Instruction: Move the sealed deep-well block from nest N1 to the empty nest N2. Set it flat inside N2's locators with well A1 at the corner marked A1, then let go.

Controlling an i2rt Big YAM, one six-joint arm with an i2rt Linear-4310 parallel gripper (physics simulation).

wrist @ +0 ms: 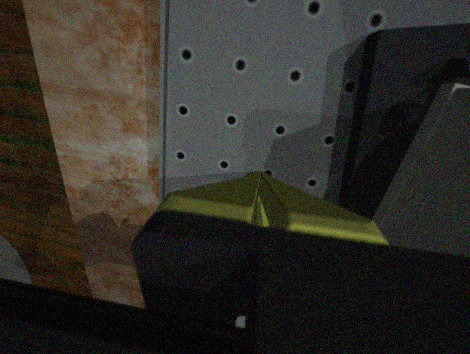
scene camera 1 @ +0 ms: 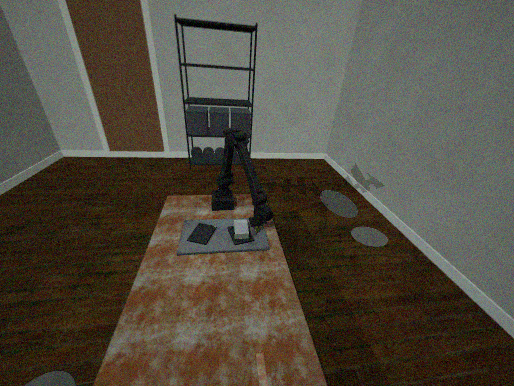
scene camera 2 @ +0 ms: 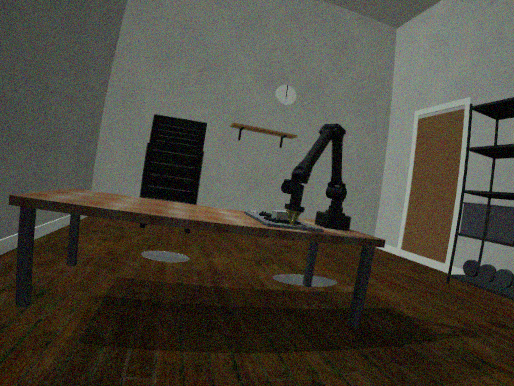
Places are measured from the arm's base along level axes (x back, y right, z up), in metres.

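Where they show: gripper, fingertip midpoint: (wrist: 258, 182) (scene camera 1: 256, 232) (scene camera 2: 291, 224); arm's base, link origin: (scene camera 1: 223, 194) (scene camera 2: 334, 214).
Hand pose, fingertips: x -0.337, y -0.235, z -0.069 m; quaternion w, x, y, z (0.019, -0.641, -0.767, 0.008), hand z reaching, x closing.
Each offset is from my fingertips to the top centre of the thing. Level surfaces: height alone.
The sealed block {dx -0.011, dy +0.100, dz +0.062 m} (scene camera 1: 241, 228) (scene camera 2: 278, 215) (wrist: 430, 175), light on top with a grey side, sits on dark nest N1 {dx -0.020, dy +0.104, dz +0.021 m} (scene camera 1: 245, 242) (wrist: 405, 50). Its near edge runs at a slant to the nest's edge in the wrist view. The empty dark nest N2 {dx -0.021, dy +0.338, dz +0.021 m} (scene camera 1: 202, 233) lies on the left of the same grey holed board {dx -0.012, dy +0.204, dz +0.000 m} (scene camera 1: 220, 245) (wrist: 212, 90) in scene camera 1. My gripper (scene camera 1: 257, 228) (scene camera 2: 292, 222) (wrist: 258, 182) is shut and empty, its yellow fingertips together, low over the board beside the block. The A1 corner marks cannot be made out.
The board lies on the long rust-and-white table {dz -0.014 m} (scene camera 1: 200, 320) (scene camera 2: 125, 203) (wrist: 100, 120), with the arm's base (scene camera 1: 223, 201) (scene camera 2: 333, 220) behind it. The table's side edge is close to the gripper. A tall black shelf rack (scene camera 1: 217, 66) stands by the far wall.
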